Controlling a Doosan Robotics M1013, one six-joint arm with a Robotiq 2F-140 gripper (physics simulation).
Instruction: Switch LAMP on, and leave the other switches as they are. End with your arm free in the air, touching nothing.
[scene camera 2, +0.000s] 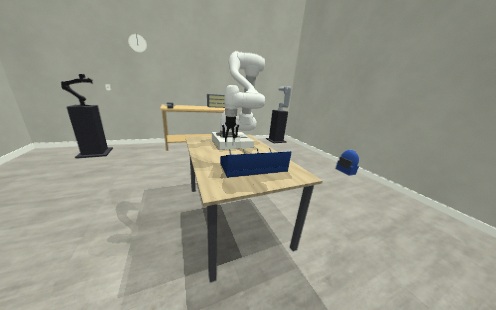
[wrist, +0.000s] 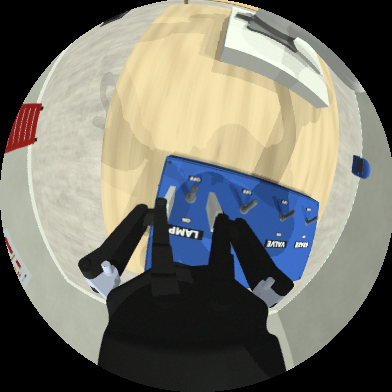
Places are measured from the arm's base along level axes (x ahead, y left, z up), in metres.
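Where they show: gripper, fingertip midpoint: (scene camera 2: 229, 146) (wrist: 190, 197).
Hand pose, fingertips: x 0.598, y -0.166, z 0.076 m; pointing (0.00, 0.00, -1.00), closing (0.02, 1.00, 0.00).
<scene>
Each offset is from my fingertips to the top centre of the thing. "*": to the spot under its first point. Level surfaces: height alone.
The blue switch panel (scene camera 2: 257, 164) (wrist: 230, 182) stands on the table. In the wrist view the LAMP label @[dy -0.003, dx +0.093, dz -0.037 m] (wrist: 185, 233) is at its left end, and the LAMP lever @[dy +0.003, dx +0.010, dz -0.031 m] (wrist: 192, 194) shows between the OFF and ON marks, nearer OFF. Three other levers stand to its right: one @[* dy +0.119, dx +0.020, dz -0.045 m] (wrist: 248, 206) whose name is hidden by a finger, the VALVE lever @[dy +0.243, dx +0.030, dz -0.031 m] (wrist: 286, 215) and the BRAKE lever @[dy +0.362, dx +0.040, dz -0.031 m] (wrist: 311, 220). My gripper (scene camera 2: 230, 140) (wrist: 190, 197) is partly open and empty, pointing down over the LAMP end. Its pads appear either side of the LAMP lever; their height above it is unclear.
The wooden table @[dz -0.160 m] (scene camera 2: 205, 172) (wrist: 200, 105) carries the white arm base block (scene camera 2: 242, 143) (wrist: 270, 77) behind the panel. A wooden bench (scene camera 2: 187, 108) with a monitor stands further back. A blue helmet-like object (scene camera 2: 348, 162) (wrist: 360, 166) is on the floor to the right.
</scene>
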